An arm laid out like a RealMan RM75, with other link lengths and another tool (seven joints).
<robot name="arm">
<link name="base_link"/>
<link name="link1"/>
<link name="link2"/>
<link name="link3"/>
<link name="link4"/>
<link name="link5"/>
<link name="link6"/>
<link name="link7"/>
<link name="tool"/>
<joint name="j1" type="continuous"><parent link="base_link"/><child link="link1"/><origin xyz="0 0 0.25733" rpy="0 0 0"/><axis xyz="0 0 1"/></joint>
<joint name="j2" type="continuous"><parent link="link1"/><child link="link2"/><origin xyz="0 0 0" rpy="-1.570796 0 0"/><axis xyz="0 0 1"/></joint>
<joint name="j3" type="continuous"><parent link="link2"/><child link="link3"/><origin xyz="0 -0.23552 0" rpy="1.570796 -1.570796 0"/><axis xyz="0 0 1"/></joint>
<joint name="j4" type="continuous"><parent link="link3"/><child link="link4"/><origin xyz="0 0 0" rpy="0 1.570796 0"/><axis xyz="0 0 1"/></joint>
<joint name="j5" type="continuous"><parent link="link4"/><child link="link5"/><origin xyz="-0.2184 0 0" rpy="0 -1.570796 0"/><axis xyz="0 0 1"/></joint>
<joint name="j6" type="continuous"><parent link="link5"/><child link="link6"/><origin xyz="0 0 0" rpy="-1.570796 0 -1.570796"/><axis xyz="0 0 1"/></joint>
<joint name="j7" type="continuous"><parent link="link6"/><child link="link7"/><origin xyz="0 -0.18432 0" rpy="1.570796 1.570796 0"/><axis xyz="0 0 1"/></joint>
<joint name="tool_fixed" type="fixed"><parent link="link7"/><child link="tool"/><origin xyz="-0.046 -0.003 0.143" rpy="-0.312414 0 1.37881"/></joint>
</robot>
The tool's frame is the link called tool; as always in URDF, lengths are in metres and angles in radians. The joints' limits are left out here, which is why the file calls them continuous.
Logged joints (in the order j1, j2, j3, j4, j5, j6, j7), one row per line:
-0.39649, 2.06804, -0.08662, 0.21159, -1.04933, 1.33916, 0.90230
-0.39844, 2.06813, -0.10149, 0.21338, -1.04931, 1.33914, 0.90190
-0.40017, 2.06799, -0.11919, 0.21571, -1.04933, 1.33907, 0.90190
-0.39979, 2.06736, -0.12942, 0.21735, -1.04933, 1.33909, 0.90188
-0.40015, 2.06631, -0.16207, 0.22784, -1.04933, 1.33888, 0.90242
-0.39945, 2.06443, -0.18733, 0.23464, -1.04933, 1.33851, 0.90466
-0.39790, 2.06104, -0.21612, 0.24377, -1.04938, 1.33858, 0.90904
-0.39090, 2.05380, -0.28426, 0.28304, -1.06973, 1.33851, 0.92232
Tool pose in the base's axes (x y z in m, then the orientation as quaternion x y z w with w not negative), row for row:
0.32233, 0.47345, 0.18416, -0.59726, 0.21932, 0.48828, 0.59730
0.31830, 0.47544, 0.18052, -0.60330, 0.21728, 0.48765, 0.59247
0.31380, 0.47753, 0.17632, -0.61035, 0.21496, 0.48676, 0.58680
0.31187, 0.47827, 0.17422, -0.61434, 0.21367, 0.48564, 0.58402
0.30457, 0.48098, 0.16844, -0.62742, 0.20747, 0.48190, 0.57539
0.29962, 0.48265, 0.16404, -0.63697, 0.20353, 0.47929, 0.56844
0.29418, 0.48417, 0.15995, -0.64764, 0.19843, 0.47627, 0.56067
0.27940, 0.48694, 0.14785, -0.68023, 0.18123, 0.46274, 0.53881
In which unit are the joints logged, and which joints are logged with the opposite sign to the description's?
The joints are logged in radians. Opposite sign: j1, j4, j6.
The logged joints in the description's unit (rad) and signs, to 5 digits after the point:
0.39649, 2.06804, -0.08662, -0.21159, -1.04933, -1.33916, 0.90230
0.39844, 2.06813, -0.10149, -0.21338, -1.04931, -1.33914, 0.90190
0.40017, 2.06799, -0.11919, -0.21571, -1.04933, -1.33907, 0.90190
0.39979, 2.06736, -0.12942, -0.21735, -1.04933, -1.33909, 0.90188
0.40015, 2.06631, -0.16207, -0.22784, -1.04933, -1.33888, 0.90242
0.39945, 2.06443, -0.18733, -0.23464, -1.04933, -1.33851, 0.90466
0.39790, 2.06104, -0.21612, -0.24377, -1.04938, -1.33858, 0.90904
0.39090, 2.05380, -0.28426, -0.28304, -1.06973, -1.33851, 0.92232

